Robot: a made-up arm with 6 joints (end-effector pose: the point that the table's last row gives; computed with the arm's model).
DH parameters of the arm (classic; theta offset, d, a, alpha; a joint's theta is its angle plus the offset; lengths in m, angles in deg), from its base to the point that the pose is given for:
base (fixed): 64.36 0 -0.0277 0
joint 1: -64.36 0.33 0.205 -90
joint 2: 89.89 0 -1.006 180
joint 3: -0.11 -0.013 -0.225 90
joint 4: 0 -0.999 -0.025 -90
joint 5: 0 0.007 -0.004 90
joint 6: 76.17 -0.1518 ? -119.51
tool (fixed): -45.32 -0.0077 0 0
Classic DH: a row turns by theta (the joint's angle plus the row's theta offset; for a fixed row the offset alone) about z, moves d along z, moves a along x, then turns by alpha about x.
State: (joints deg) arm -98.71 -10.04 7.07 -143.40 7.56 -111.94
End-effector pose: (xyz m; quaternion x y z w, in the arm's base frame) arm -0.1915 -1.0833 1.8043 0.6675 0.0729 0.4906 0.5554
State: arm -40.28 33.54 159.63 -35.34 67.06 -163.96
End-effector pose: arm -0.1843 -0.0239 1.8140 -0.2748 -0.2125 0.3249 0.8797
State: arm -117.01 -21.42 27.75 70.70 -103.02 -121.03
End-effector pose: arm -0.2625 -0.2686 2.1503 -0.7716 0.1396 0.1709 0.5966
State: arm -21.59 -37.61 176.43 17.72 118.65 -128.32
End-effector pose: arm -0.8874 0.3571 0.3140 0.3294 0.9285 -0.1439 0.0929
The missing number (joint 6, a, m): -0.0272
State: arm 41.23 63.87 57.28 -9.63 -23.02 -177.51
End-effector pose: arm 1.6981 1.4513 0.8345 -0.0877 -0.9818 -0.1206 0.1179
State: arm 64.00 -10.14 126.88 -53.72 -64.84 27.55
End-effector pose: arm -0.4930 -0.7502 1.9121 0.4147 -0.1949 -0.2218 0.8608
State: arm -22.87 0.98 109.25 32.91 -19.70 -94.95
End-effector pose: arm -0.3430 0.1232 2.3536 0.5788 0.0567 -0.5289 0.6181
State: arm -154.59 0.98 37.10 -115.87 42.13 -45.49
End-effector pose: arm -0.9670 -0.3454 2.1209 0.8102 -0.4604 -0.3085 0.1909
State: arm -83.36 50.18 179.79 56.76 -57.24 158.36
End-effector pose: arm -0.0863 -0.1752 1.6778 0.5856 -0.0995 -0.1096 0.7969
